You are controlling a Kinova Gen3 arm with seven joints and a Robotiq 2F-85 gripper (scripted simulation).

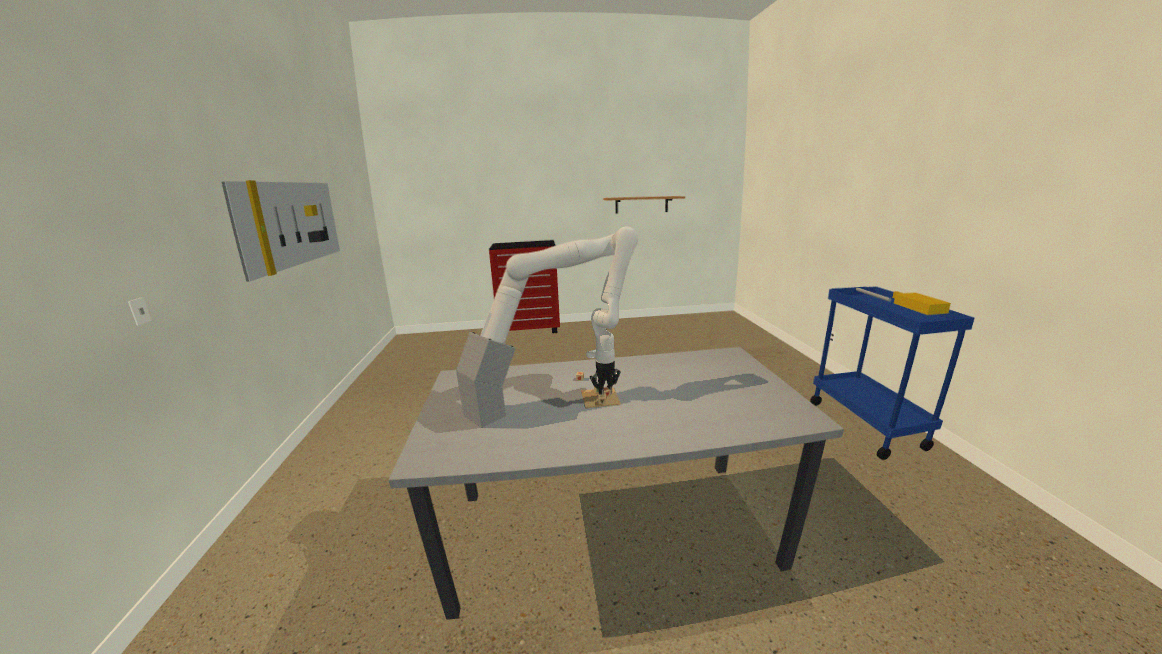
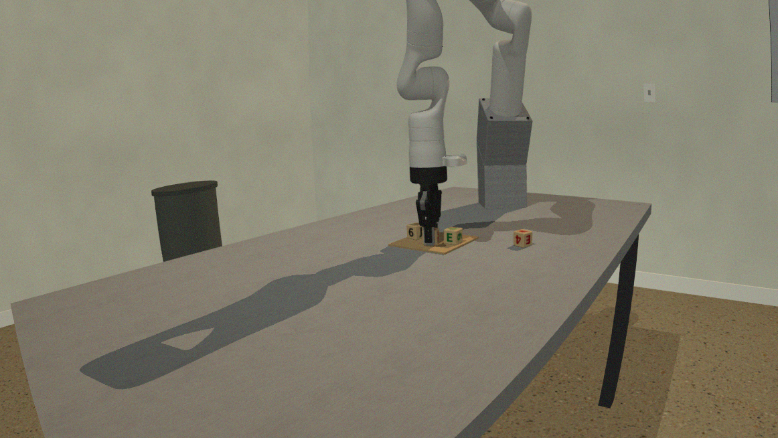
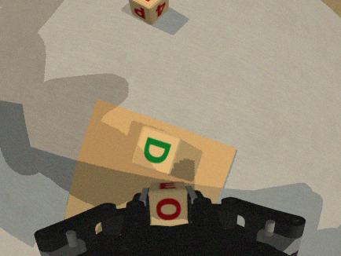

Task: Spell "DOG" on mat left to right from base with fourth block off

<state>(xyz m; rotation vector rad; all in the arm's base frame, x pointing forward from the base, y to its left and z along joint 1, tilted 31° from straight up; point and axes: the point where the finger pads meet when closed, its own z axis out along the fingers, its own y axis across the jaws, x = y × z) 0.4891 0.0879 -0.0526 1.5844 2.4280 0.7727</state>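
The tan mat is 2 cm behind my hand, 1 cm to the right of it and 2 cm below it. Also, from my hand: O block: right at my hand; then G block: 2 cm behind, 6 cm to the right; then D block: 3 cm behind, 4 cm to the left.
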